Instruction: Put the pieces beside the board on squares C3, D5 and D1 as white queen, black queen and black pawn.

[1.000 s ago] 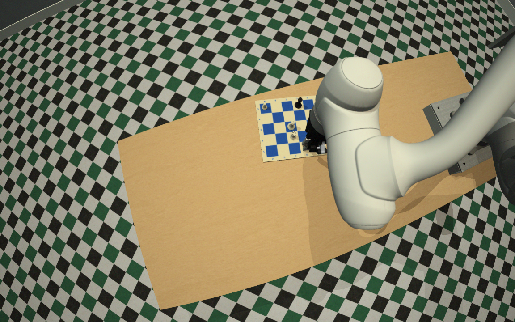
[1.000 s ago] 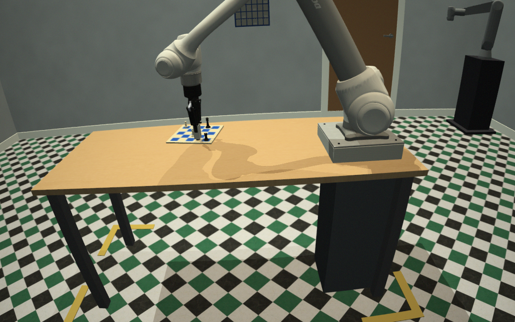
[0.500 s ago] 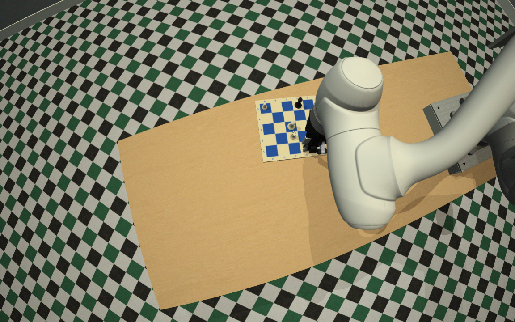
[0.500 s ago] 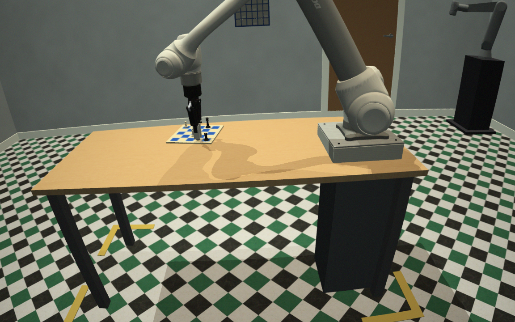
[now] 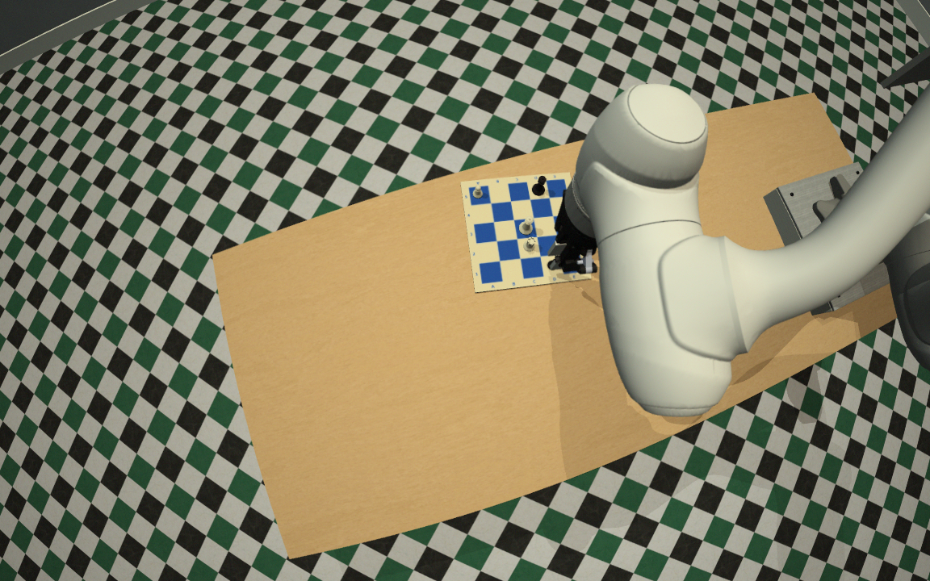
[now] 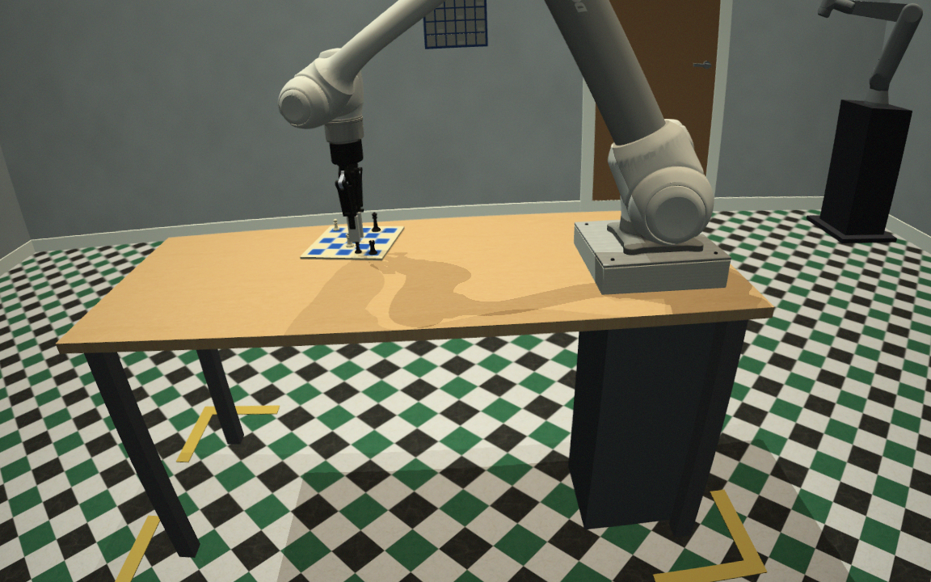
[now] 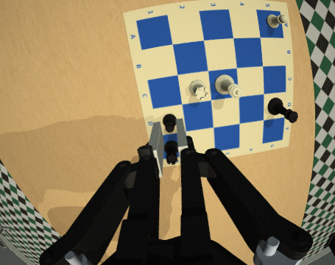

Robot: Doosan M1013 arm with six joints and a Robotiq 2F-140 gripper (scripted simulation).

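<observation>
Right now my hand is 5 cm above the black pawn. The rest, counted from my hand: white queen (8 cm to the right, 4 cm below, 2 cm ahead); then cream board (8 cm to the right, 7 cm below, 2 cm ahead); then black queen (15 cm to the right, 4 cm below, 3 cm behind).
</observation>
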